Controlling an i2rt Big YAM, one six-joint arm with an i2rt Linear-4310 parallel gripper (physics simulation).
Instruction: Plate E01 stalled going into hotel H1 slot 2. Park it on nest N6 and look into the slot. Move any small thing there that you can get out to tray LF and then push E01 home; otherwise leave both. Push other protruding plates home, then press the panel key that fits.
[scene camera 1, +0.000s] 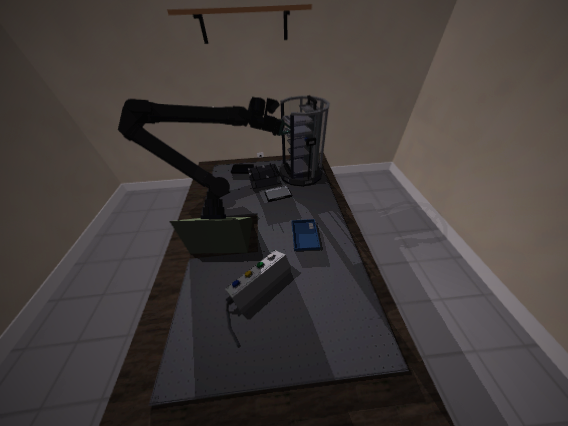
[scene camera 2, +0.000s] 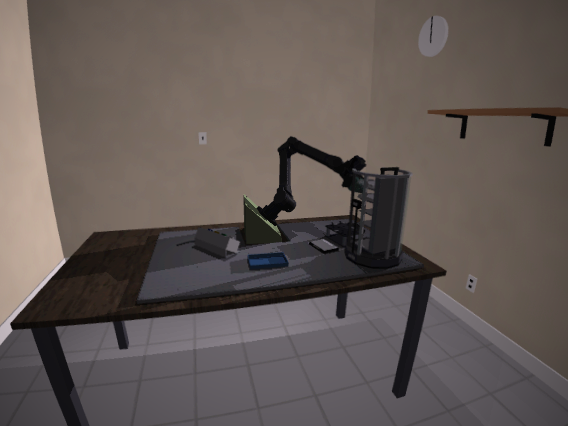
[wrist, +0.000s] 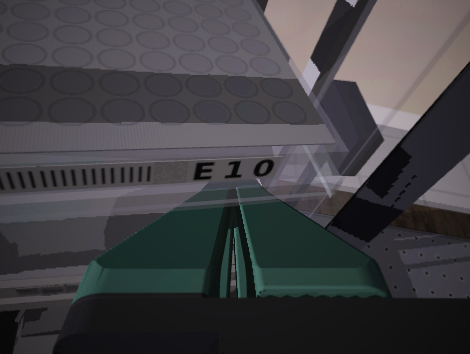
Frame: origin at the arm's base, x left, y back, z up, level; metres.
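Seen in the pictures: gripper, fingertip midpoint: (scene camera 1: 294, 130) (scene camera 2: 362, 192) (wrist: 233, 179); arm's base, link origin: (scene camera 1: 214, 218) (scene camera 2: 266, 217).
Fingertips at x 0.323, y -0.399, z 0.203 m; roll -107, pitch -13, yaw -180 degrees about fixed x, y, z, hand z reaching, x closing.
Offsets run from my fingertips to a thing's top centre. "pt": to the spot under its first point.
My gripper (scene camera 1: 287, 131) (scene camera 2: 361, 185) (wrist: 235, 187) is shut and empty. Its green fingertips are at the front face of plate E10 @(pt dx +0.029, dy +0.018, dz +0.047 m) (wrist: 150, 92), at the lower edge of the label under the "10"; contact cannot be told. The plate lies in an upper slot of the round hotel @(dx +0.047, dy -0.052, dz +0.119 m) (scene camera 1: 300, 179) (scene camera 2: 389, 215), with more plates in the slots below. A pale plate @(dx -0.120, dy +0.106, dz -0.267 m) (scene camera 1: 278, 193) (scene camera 2: 324, 245) lies on a low nest in front of the hotel; its label is unreadable. A blue tray @(dx -0.415, dy +0.023, dz -0.264 m) (scene camera 1: 305, 241) (scene camera 2: 268, 262) has a small pale patch in one corner. The panel @(dx -0.602, dy +0.226, dz -0.198 m) (scene camera 1: 265, 281) (scene camera 2: 215, 243) has blue, yellow, green and white keys.
The hotel's dark upright post @(pt dx -0.034, dy +0.018, dz +0.039 m) (wrist: 395, 165) stands close to the right of the fingers. A dark block @(dx +0.019, dy +0.167, dz -0.206 m) (scene camera 1: 264, 176) (scene camera 2: 342, 229) stands beside the hotel. The green wedge mount (scene camera 1: 215, 239) (scene camera 2: 259, 227) carries the arm. A cable @(pt dx -0.734, dy +0.324, dz -0.282 m) (scene camera 1: 231, 327) runs from the panel.
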